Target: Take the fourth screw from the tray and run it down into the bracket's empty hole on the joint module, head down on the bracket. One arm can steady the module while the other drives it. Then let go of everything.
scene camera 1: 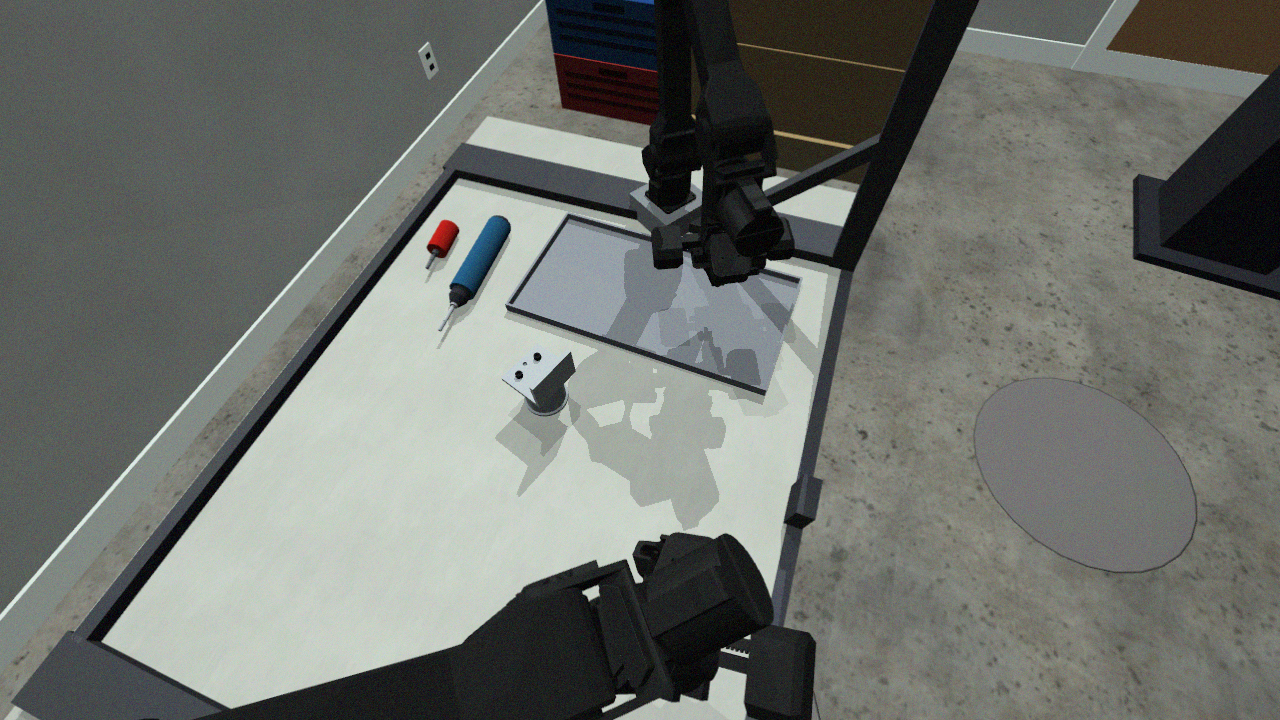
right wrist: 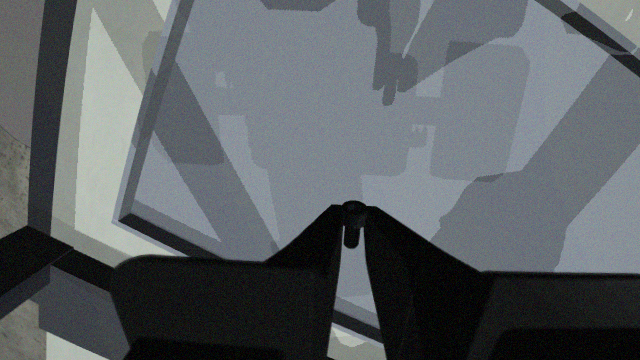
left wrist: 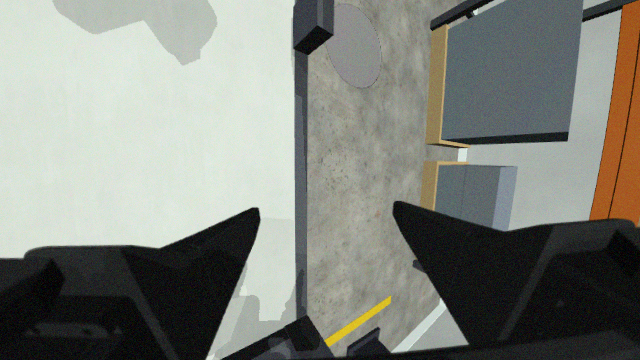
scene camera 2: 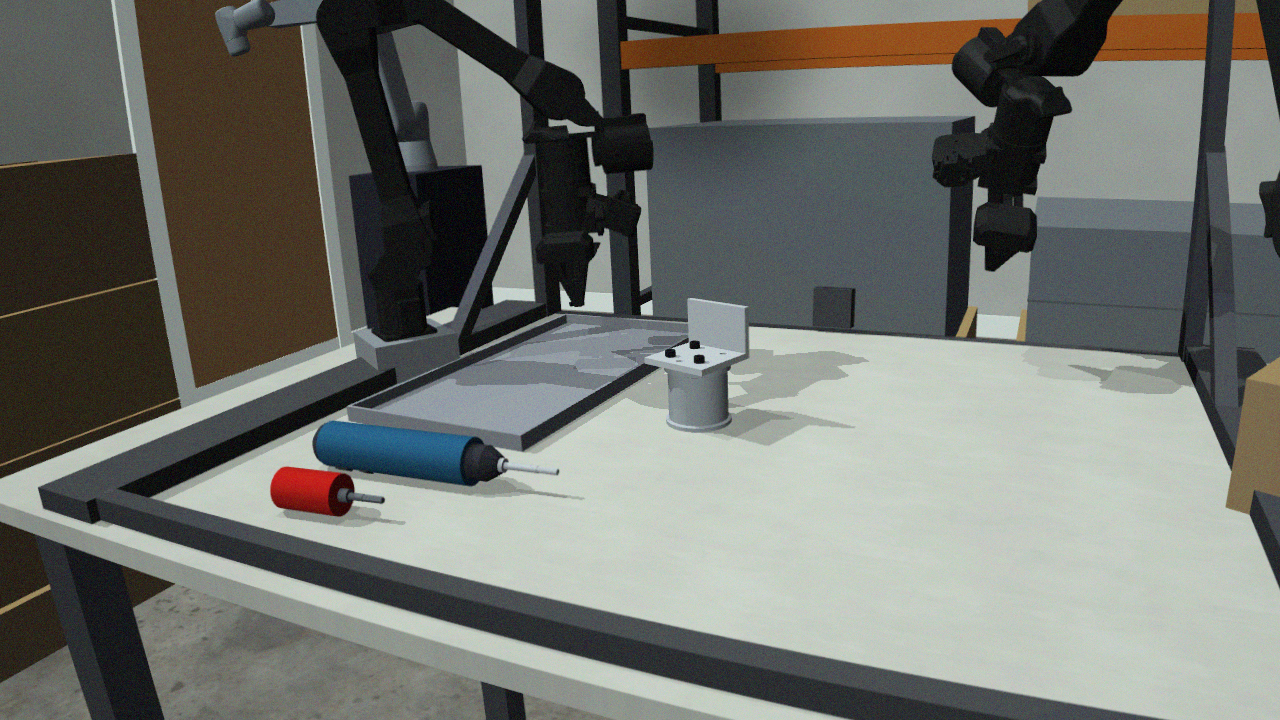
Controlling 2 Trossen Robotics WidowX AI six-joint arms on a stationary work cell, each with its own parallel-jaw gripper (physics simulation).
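Places are measured from the left arm's base along level axes (x left, y down, z back), in centimetres.
Where they show: left gripper, between the fingertips: (scene camera 1: 738, 655) (left wrist: 326, 210); right gripper, between the fingertips: (scene camera 1: 717, 283) (right wrist: 352, 216) (scene camera 2: 579, 305); right arm's base, origin of its link: (scene camera 1: 670, 196) (scene camera 2: 404, 332).
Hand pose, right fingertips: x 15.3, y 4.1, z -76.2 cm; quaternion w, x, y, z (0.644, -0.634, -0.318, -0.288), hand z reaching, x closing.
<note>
Things, the pixels of their top centre, and the offset from my right fingertips.
- small black screw, centre of its top: (right wrist: 353, 235) dx +0.2, dy -0.9, dz -0.2 cm
- grey tray, centre of its top: (right wrist: 504, 235) (scene camera 2: 548, 361) (scene camera 1: 655, 290) dx +7.9, dy +4.4, dz +5.1 cm
- blue driver, centre of its top: (scene camera 2: 428, 433) (scene camera 1: 469, 263) dx +31.0, dy +1.9, dz +24.2 cm
- shorter red driver, centre of its top: (scene camera 2: 328, 473) (scene camera 1: 435, 240) dx +40.0, dy +2.6, dz +25.3 cm
- small dark block, centre of its top: (scene camera 1: 807, 495) (scene camera 2: 834, 287) (left wrist: 324, 4) dx -29.2, dy +0.3, dz +15.4 cm
My right gripper (scene camera 2: 575, 300) (right wrist: 352, 216) is shut on a small black screw (right wrist: 352, 237), head up and shaft down between the fingertips, above the grey tray (scene camera 1: 572, 277) (scene camera 2: 447, 416) (right wrist: 600, 225). The joint module (scene camera 1: 546, 399) (scene camera 2: 698, 398) stands upright on the table, apart from both grippers. Its L-shaped bracket (scene camera 1: 552, 377) (scene camera 2: 718, 326) lies on top, with one side upright. Three black screw heads show on the bracket in scene camera 2; small holes show beside them. My left gripper (scene camera 2: 995, 262) (left wrist: 326, 210) is open and empty, high over the table's edge.
A blue driver (scene camera 1: 483, 253) (scene camera 2: 398, 452) and a shorter red driver (scene camera 1: 442, 237) (scene camera 2: 311, 491) lie beside the tray. A dark raised frame (scene camera 1: 277, 404) (scene camera 2: 402, 597) borders the table. A small dark block (scene camera 1: 802, 500) (scene camera 2: 833, 307) sits on its edge.
</note>
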